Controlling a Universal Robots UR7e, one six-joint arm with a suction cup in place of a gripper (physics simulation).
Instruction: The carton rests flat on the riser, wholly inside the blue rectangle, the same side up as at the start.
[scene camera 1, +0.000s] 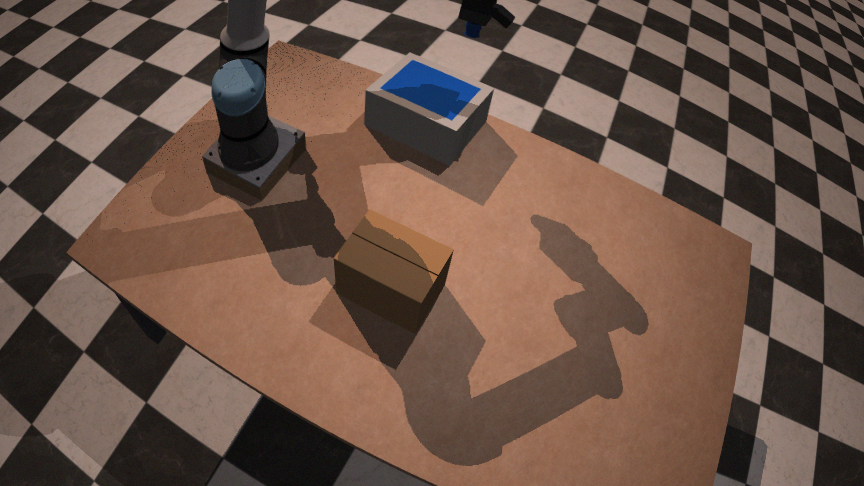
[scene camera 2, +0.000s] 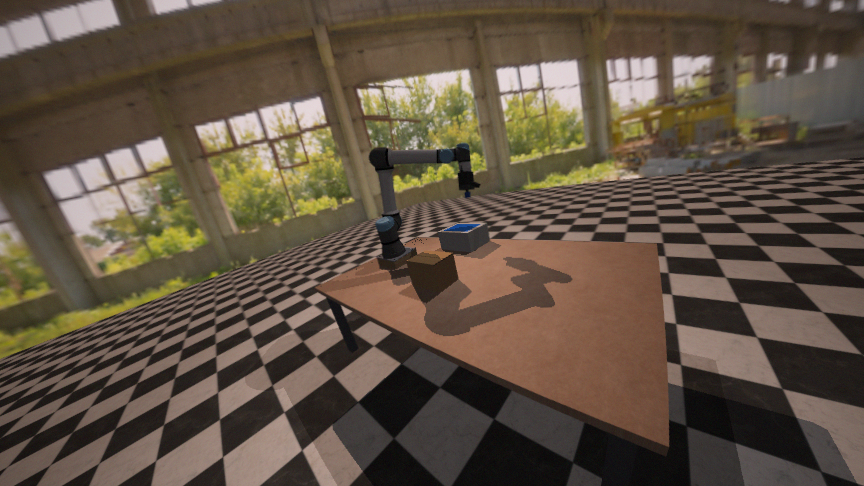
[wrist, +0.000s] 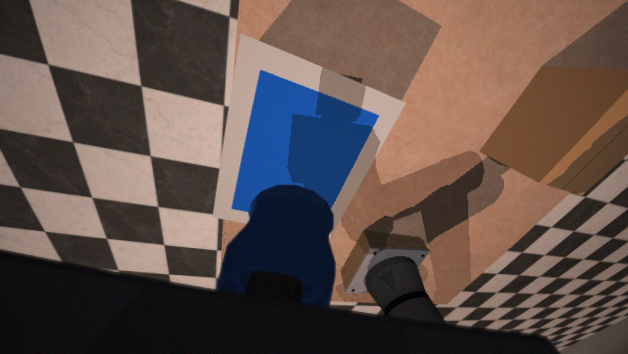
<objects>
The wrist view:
my suction cup: 288, 230
brown carton: 559, 132, on the table
</objects>
